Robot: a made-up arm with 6 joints. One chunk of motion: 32 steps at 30 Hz.
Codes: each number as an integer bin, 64 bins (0 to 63) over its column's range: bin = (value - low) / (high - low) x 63, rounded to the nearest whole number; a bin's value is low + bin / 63 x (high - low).
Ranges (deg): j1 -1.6..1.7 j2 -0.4..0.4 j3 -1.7..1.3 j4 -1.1..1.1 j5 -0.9..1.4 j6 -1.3..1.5
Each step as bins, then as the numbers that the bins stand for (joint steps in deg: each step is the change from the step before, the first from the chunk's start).
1 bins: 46 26 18 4 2 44
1 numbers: 0.810 -0.070 -0.843 -0.960 -0.827 0.656
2 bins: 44 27 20 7 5 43
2 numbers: 0.705 -0.057 -0.748 -0.856 -0.717 0.611
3 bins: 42 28 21 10 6 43
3 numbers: 0.600 -0.044 -0.700 -0.751 -0.681 0.611
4 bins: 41 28 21 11 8 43
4 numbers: 0.548 -0.044 -0.700 -0.716 -0.608 0.611
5 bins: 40 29 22 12 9 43
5 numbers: 0.495 -0.032 -0.652 -0.681 -0.571 0.611
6 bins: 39 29 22 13 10 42
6 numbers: 0.443 -0.032 -0.652 -0.646 -0.535 0.567
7 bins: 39 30 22 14 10 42
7 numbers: 0.443 -0.019 -0.652 -0.611 -0.535 0.567
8 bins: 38 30 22 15 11 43
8 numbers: 0.390 -0.019 -0.652 -0.576 -0.498 0.611
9 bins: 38 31 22 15 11 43
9 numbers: 0.390 -0.006 -0.652 -0.576 -0.498 0.611
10 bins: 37 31 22 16 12 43
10 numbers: 0.338 -0.006 -0.652 -0.541 -0.462 0.611
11 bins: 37 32 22 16 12 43
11 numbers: 0.338 0.006 -0.652 -0.541 -0.462 0.611
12 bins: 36 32 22 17 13 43
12 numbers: 0.286 0.006 -0.652 -0.506 -0.425 0.611
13 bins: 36 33 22 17 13 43
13 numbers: 0.286 0.019 -0.652 -0.506 -0.425 0.611
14 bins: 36 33 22 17 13 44
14 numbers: 0.286 0.019 -0.652 -0.506 -0.425 0.656
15 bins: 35 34 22 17 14 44
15 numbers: 0.233 0.032 -0.652 -0.506 -0.389 0.656
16 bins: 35 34 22 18 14 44
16 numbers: 0.233 0.032 -0.652 -0.471 -0.389 0.656
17 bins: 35 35 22 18 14 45
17 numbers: 0.233 0.044 -0.652 -0.471 -0.389 0.700
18 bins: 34 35 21 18 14 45
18 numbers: 0.181 0.044 -0.700 -0.471 -0.389 0.700
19 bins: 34 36 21 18 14 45
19 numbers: 0.181 0.057 -0.700 -0.471 -0.389 0.700
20 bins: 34 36 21 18 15 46
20 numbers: 0.181 0.057 -0.700 -0.471 -0.352 0.744
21 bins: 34 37 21 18 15 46
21 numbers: 0.181 0.070 -0.700 -0.471 -0.352 0.744
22 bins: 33 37 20 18 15 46
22 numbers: 0.129 0.070 -0.748 -0.471 -0.352 0.744
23 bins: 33 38 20 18 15 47
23 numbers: 0.129 0.083 -0.748 -0.471 -0.352 0.789
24 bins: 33 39 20 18 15 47
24 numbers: 0.129 0.095 -0.748 -0.471 -0.352 0.789
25 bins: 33 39 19 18 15 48
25 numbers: 0.129 0.095 -0.795 -0.471 -0.352 0.833
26 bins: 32 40 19 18 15 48
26 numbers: 0.076 0.108 -0.795 -0.471 -0.352 0.833
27 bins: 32 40 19 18 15 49
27 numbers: 0.076 0.108 -0.795 -0.471 -0.352 0.878
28 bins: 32 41 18 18 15 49
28 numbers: 0.076 0.121 -0.843 -0.471 -0.352 0.878
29 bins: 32 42 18 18 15 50
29 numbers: 0.076 0.133 -0.843 -0.471 -0.352 0.922
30 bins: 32 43 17 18 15 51
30 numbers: 0.076 0.146 -0.890 -0.471 -0.352 0.967
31 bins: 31 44 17 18 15 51
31 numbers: 0.024 0.159 -0.890 -0.471 -0.352 0.967
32 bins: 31 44 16 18 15 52
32 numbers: 0.024 0.159 -0.938 -0.471 -0.352 1.011
